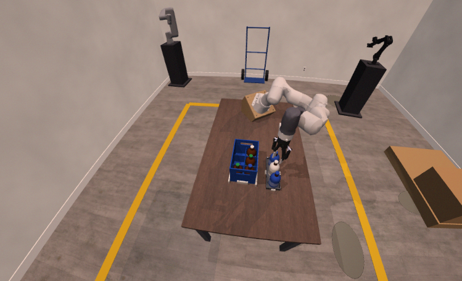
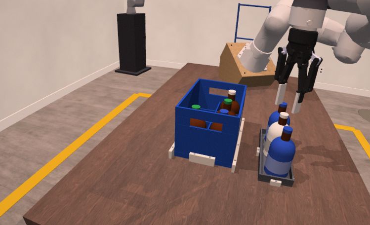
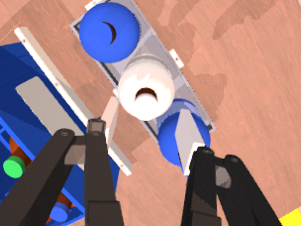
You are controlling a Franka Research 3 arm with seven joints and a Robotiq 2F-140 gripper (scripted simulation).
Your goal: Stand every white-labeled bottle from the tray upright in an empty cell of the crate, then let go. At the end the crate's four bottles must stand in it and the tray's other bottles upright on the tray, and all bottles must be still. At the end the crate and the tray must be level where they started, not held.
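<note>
Right now my hand is 13 cm above the white-labeled bottle. From my hand the other things lie so: blue-labeled bottle 9 cm ahead, 1 cm to the left, 13 cm below; then blue crate 1 cm behind, 23 cm to the right, 13 cm below.
</note>
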